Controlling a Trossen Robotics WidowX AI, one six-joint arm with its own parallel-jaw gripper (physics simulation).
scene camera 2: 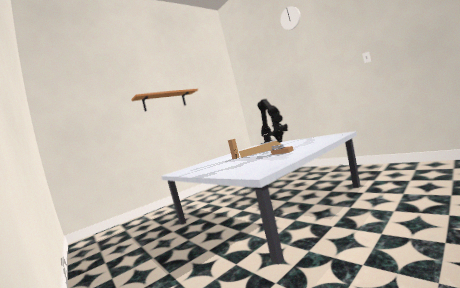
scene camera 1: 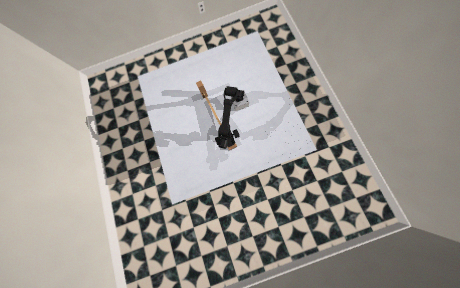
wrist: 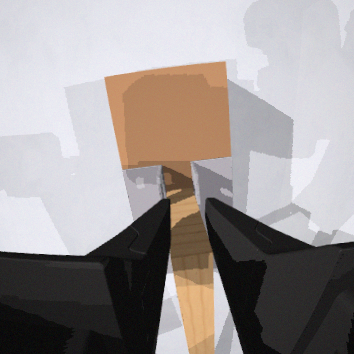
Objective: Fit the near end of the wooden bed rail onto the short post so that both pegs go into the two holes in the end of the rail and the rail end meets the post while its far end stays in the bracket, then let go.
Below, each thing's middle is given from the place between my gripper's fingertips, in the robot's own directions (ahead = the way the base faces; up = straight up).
Labels:
I see the wooden bed rail [wrist: 191, 257] 23 cm to the right of my hand, 3 cm below it and 3 cm ahead of it.

